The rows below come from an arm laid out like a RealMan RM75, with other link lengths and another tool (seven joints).
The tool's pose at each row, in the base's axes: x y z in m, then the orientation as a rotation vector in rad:
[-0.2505, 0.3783, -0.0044, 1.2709, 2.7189, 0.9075]
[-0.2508, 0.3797, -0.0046, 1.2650, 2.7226, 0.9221]
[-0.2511, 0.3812, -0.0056, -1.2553, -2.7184, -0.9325]
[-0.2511, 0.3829, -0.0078, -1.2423, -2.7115, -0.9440]
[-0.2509, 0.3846, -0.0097, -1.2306, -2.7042, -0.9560]
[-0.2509, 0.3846, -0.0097, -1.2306, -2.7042, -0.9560]
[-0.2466, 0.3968, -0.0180, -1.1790, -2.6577, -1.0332]
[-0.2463, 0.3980, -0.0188, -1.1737, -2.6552, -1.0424]
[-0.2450, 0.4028, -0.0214, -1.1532, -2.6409, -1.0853]
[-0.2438, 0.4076, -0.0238, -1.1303, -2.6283, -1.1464]
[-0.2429, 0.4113, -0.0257, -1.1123, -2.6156, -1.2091]
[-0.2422, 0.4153, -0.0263, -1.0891, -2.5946, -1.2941]
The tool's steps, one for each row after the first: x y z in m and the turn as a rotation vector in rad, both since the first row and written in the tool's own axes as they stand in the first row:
[0.0011, 0.0004, 0.0008, -0.0053, 0.0093, -0.0027]
[0.0022, 0.0004, 0.0023, -0.0092, 0.0194, -0.0051]
[0.0029, 0.0002, 0.0050, -0.0138, 0.0315, -0.0083]
[0.0035, 0.0002, 0.0075, -0.0189, 0.0432, -0.0108]
[0.0035, 0.0002, 0.0075, -0.0189, 0.0432, -0.0108]
[0.0073, 0.0052, 0.0215, -0.0571, 0.1041, -0.0173]
[0.0078, 0.0056, 0.0228, -0.0623, 0.1085, -0.0193]
[0.0097, 0.0076, 0.0277, -0.0873, 0.1283, -0.0256]
[0.0117, 0.0097, 0.0324, -0.1252, 0.1462, -0.0358]
[0.0133, 0.0112, 0.0360, -0.1654, 0.1602, -0.0443]
[0.0155, 0.0134, 0.0387, -0.2203, 0.1794, -0.0540]

